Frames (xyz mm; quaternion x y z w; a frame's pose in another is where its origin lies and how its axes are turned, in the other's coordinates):
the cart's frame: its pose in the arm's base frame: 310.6 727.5 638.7 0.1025 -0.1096 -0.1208 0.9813
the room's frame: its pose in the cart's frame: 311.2 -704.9 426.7 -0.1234 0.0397 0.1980 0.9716
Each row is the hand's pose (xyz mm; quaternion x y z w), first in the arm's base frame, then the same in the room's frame.
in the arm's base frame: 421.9 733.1 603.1 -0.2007 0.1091 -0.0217 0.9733
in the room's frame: 137.2 840.8 -292.5 -0.1564 0.1938 -0.0684 0.9661
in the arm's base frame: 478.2 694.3 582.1 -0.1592 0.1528 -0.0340 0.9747
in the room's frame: 184.0 797.1 -324.3 -0.1130 0.2351 -0.0821 0.9619
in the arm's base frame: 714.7 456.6 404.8 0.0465 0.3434 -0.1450 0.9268
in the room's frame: 357.8 547.1 -550.5 0.0944 0.4114 -0.1969 0.8849
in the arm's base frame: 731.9 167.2 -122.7 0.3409 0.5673 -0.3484 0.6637
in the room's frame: 260.5 304.5 -1092.7 0.3773 0.6029 -0.3943 0.5820
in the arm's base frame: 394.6 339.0 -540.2 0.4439 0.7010 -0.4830 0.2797
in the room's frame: -104.5 553.6 -1442.4 0.4642 0.7060 -0.5046 0.1774
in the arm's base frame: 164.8 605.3 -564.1 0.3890 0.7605 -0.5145 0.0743
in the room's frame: -295.9 848.3 -1413.7 -0.4035 -0.7551 0.5158 0.0312
